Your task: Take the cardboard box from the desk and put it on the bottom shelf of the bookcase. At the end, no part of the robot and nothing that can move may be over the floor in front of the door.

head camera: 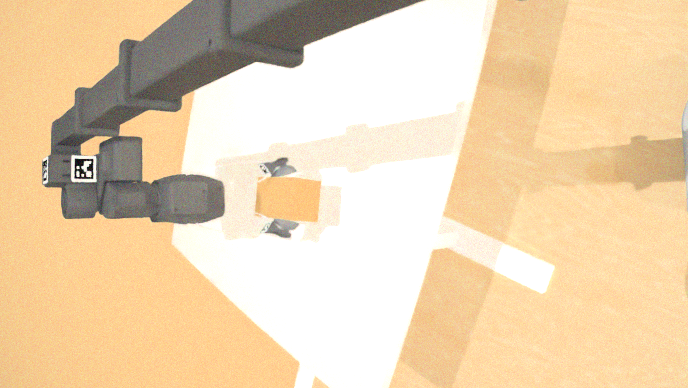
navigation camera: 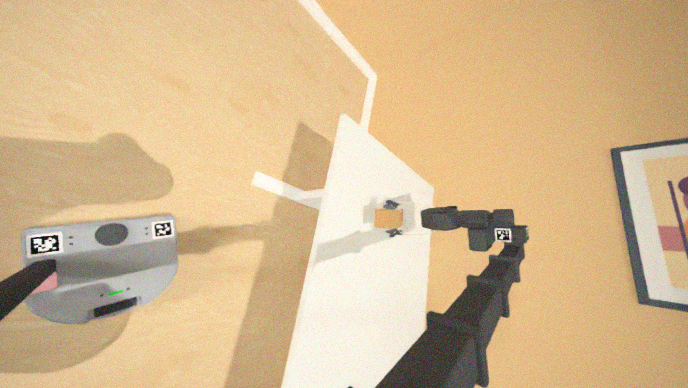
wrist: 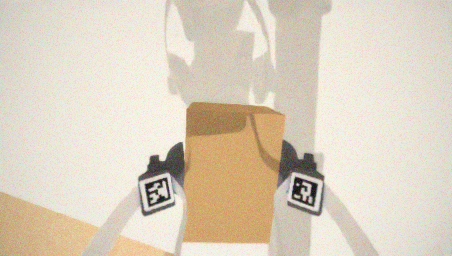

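Where they show: gripper, fingertip midpoint: (head camera: 295, 197) (navigation camera: 384, 218); robot's base at its link origin: (navigation camera: 112, 233).
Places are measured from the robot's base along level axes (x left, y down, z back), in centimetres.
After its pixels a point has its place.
The cardboard box (head camera: 302, 201) {x -58.9, y -83.6, z 1.5 cm} (navigation camera: 387, 218) {x -59.0, y -85.1, z 1.6 cm} (wrist: 230, 210) is a plain orange-brown block. My gripper (head camera: 286, 199) {x -63.5, y -81.2, z 2.2 cm} (navigation camera: 393, 218) {x -63.5, y -81.2, z 2.2 cm} (wrist: 230, 158) {x -63.5, y -81.2, z 2.2 cm} is shut on it, with one dark fingertip pressed against each long side. The box appears to be held a little above the white desk (head camera: 380, 260) {x -54.8, y -72.0, z -7.9 cm} (navigation camera: 360, 310) {x -57.4, y -72.0, z 33.1 cm} (wrist: 75, 75), as its shadow shows apart from it on the desk top. The bookcase, its bottom shelf and the door do not show in these views.
My extended arm (head camera: 175, 62) {x -30.6, y -116.8, z 9.0 cm} (navigation camera: 450, 325) {x -24.1, y -114.9, z 8.2 cm} reaches over the desk, its wrist by the orange wall. My grey base (navigation camera: 125, 262) {x -2.7, y -16.0, z 9.7 cm} stands on the wooden floor before the desk. A white desk leg (head camera: 525, 267) (navigation camera: 275, 185) shows below. A framed picture (navigation camera: 629, 225) {x -123.0, y -139.0, z 11.7 cm} hangs on the wall.
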